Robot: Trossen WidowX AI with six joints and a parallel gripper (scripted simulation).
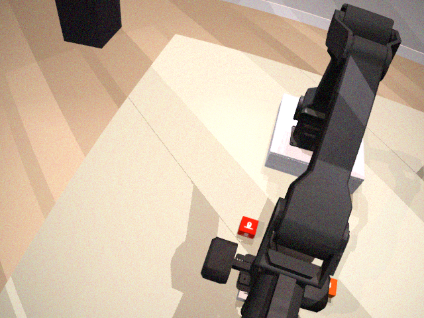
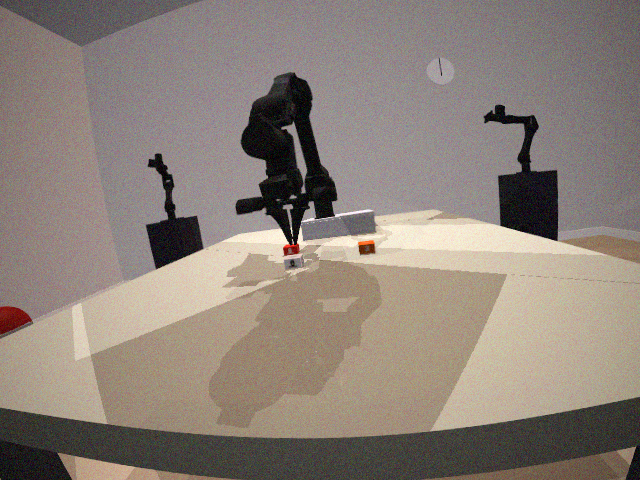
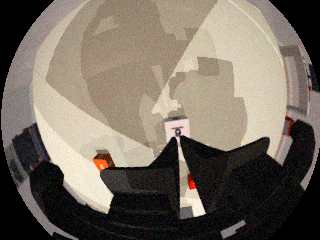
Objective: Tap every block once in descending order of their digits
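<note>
Now: the white block 3 cm below my gripper tip. From my gripper tip the other things lie so: orange block: 5 cm behind, 14 cm to the left, 3 cm below; then red block: 13 cm behind, 3 cm to the right, 3 cm below.
</note>
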